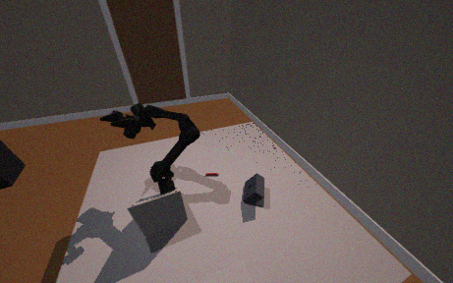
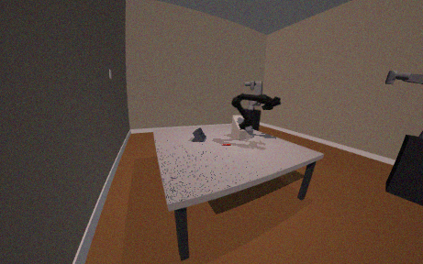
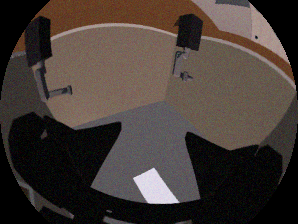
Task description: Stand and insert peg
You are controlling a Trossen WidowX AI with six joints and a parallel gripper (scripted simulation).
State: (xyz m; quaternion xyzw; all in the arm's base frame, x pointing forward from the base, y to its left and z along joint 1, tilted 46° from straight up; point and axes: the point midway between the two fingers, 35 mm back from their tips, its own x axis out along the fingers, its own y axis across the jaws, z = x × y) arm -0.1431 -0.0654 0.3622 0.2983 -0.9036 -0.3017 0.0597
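My gripper tip is now 450 mm above the red peg, 440 mm short of it and 100 mm to the left of it. Also, from my gripper tip: sloped panel: 570 mm ahead, 400 mm below, 330 mm to the right.
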